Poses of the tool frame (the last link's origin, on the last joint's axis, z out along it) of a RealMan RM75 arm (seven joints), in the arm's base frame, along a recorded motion.
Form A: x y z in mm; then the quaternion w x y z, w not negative.
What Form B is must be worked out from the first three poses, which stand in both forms.
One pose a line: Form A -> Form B
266 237 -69 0.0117 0.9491 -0.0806 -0.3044 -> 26.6 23.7 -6.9 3.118 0.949 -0.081 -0.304
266 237 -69 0.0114 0.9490 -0.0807 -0.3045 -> 26.6 23.7 -6.9 3.119 0.949 -0.081 -0.305
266 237 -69 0.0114 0.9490 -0.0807 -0.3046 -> 26.6 23.7 -6.9 3.119 0.949 -0.081 -0.305
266 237 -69 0.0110 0.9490 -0.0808 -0.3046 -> 26.6 23.7 -6.9 3.120 0.949 -0.081 -0.305
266 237 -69 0.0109 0.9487 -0.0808 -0.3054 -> 26.6 23.7 -6.9 3.120 0.949 -0.081 -0.305
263 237 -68 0.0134 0.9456 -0.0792 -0.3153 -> 26.3 23.7 -6.8 3.115 0.946 -0.079 -0.315
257 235 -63 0.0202 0.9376 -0.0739 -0.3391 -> 25.7 23.5 -6.3 3.101 0.938 -0.074 -0.339
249 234 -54 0.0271 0.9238 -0.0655 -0.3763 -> 24.9 23.4 -5.4 3.087 0.924 -0.066 -0.376
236 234 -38 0.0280 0.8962 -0.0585 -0.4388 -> 23.6 23.4 -3.8 3.086 0.897 -0.059 -0.439
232 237 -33 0.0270 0.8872 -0.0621 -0.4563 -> 23.2 23.7 -3.3 3.088 0.888 -0.062 -0.456
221 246 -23 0.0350 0.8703 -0.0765 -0.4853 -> 22.1 24.6 -2.3 3.072 0.871 -0.077 -0.486
